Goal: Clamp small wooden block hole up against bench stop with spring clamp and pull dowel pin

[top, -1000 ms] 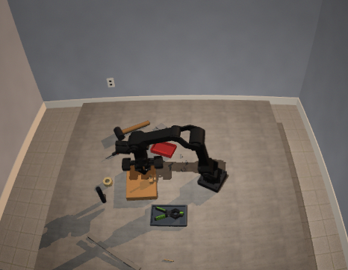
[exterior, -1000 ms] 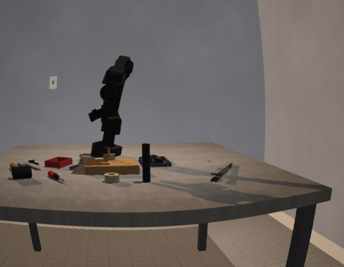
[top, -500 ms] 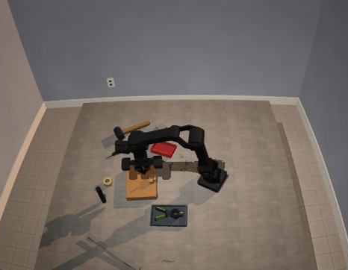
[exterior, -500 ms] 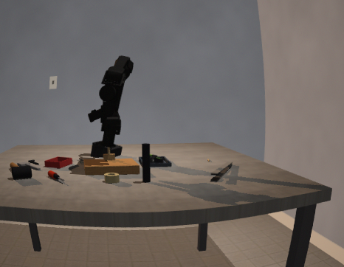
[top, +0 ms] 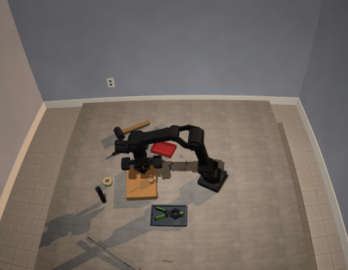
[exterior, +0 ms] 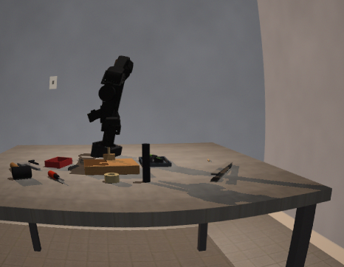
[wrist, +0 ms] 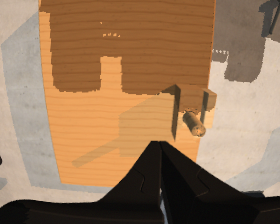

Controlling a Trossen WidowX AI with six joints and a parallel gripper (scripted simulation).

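Right now my hand is 80 mm above the dowel pin, 30 mm past it and 10 mm to the left of it. Also, from my hand: wooden board: 120 mm below, 20 mm ahead; bench stop: 90 mm below, 40 mm behind, 20 mm to the right; small wooden block: 90 mm below, 30 mm behind, 10 mm to the right.
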